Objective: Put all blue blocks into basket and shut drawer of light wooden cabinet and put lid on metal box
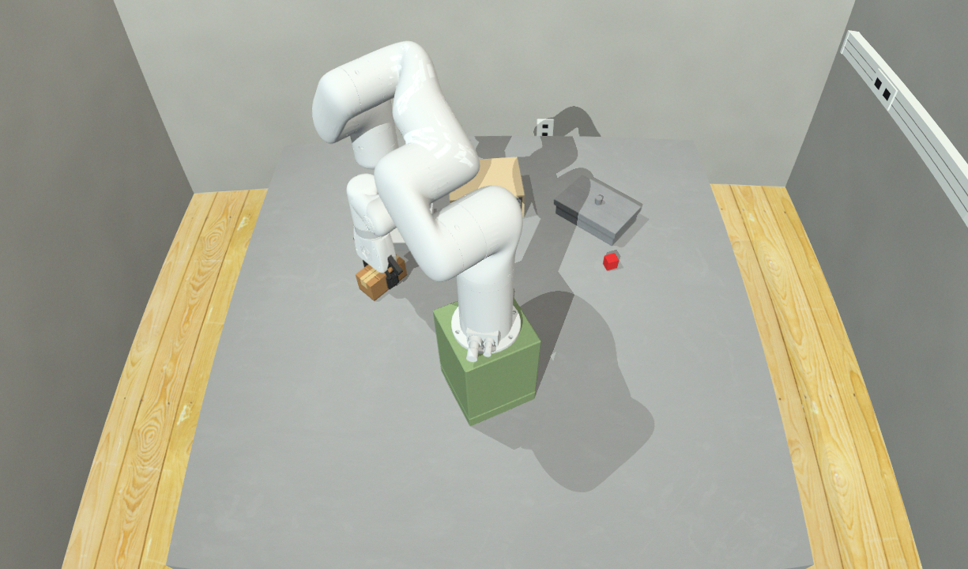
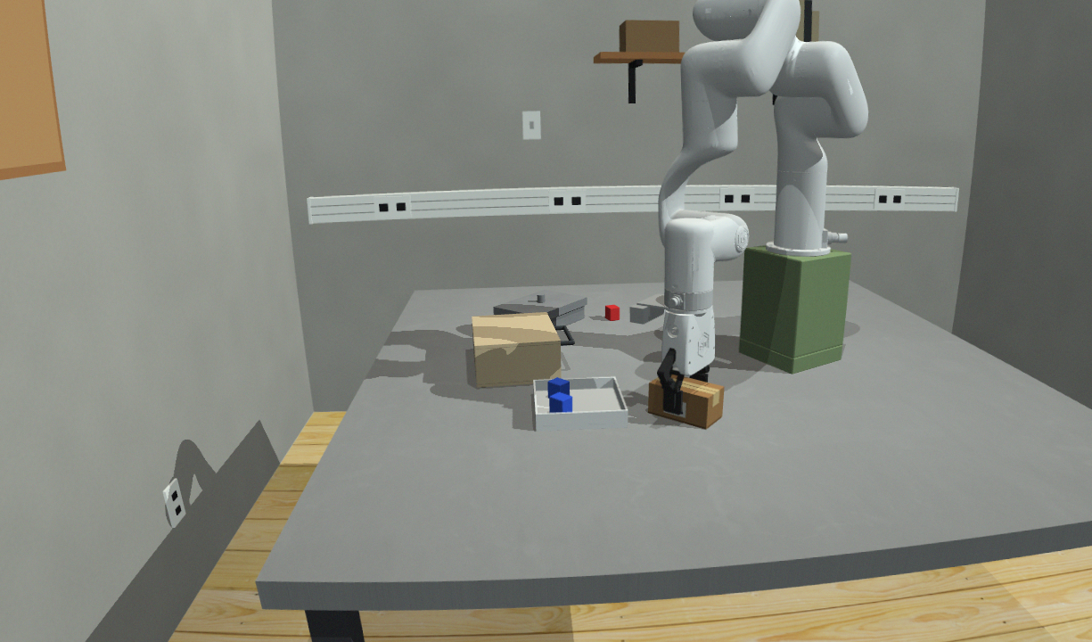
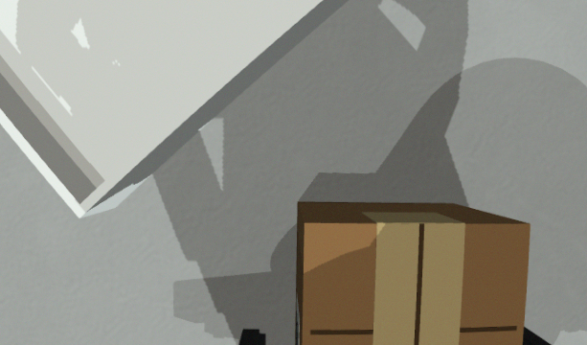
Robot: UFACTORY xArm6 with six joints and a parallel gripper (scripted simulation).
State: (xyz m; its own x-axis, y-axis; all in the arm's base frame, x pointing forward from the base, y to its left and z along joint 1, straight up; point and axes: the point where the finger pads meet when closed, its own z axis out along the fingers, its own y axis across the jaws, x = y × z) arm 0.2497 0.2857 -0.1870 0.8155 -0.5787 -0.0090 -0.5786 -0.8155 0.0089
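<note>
Now: hand right at the brown cardboard box. Round my hand: light wooden cabinet (300 mm ahead, 210 mm to the right, 10 mm above); then white basket (180 mm ahead, 20 mm below, 10 mm to the right); then red block (540 mm to the right, 110 mm ahead, 20 mm below).
</note>
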